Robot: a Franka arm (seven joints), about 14 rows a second.
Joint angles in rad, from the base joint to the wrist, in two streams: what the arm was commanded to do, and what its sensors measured. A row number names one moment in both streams.
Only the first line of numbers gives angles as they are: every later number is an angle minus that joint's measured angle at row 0.
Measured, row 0: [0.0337, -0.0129, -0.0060, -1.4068, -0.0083, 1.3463, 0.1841]
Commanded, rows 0 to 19: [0.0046, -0.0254, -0.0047, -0.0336, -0.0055, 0.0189, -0.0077]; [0.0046, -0.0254, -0.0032, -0.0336, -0.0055, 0.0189, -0.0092]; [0.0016, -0.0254, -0.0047, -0.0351, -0.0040, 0.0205, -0.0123]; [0.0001, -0.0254, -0.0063, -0.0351, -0.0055, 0.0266, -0.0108]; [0.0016, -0.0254, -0.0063, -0.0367, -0.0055, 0.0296, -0.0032]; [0.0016, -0.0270, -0.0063, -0.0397, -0.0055, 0.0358, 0.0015]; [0.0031, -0.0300, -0.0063, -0.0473, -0.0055, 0.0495, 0.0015]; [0.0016, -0.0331, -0.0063, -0.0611, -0.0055, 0.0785, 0.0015]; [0.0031, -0.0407, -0.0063, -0.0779, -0.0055, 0.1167, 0.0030]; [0.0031, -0.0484, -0.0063, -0.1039, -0.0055, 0.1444, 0.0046]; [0.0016, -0.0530, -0.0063, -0.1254, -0.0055, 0.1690, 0.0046]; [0.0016, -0.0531, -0.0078, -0.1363, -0.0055, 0.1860, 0.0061]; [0.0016, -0.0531, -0.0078, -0.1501, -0.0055, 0.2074, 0.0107]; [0.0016, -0.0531, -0.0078, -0.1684, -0.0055, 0.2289, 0.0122]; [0.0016, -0.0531, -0.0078, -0.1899, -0.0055, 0.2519, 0.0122]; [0.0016, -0.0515, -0.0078, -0.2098, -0.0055, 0.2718, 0.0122]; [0.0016, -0.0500, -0.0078, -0.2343, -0.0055, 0.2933, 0.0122]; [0.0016, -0.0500, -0.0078, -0.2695, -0.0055, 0.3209, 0.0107]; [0.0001, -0.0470, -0.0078, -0.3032, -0.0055, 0.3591, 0.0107]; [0.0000, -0.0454, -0.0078, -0.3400, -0.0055, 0.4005, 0.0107]
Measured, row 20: [-0.0002, -0.0157, -0.0074, -0.2375, 0.0000, 0.3150, 0.0022]
